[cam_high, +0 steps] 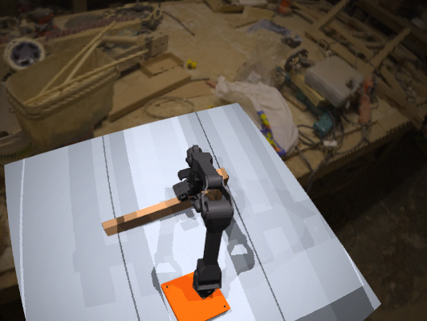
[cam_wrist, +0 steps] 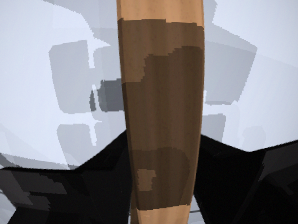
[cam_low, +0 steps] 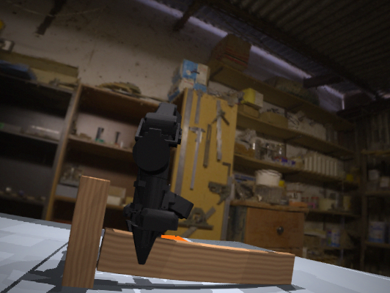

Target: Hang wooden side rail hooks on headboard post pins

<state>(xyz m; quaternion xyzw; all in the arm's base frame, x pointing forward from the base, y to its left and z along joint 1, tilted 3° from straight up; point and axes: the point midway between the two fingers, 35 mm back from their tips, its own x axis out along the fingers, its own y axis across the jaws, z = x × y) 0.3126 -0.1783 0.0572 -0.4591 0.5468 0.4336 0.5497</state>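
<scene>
Right now the wooden headboard post is 2 cm behind my gripper tip, 10 cm to the right of it and 4 cm above it.
</scene>
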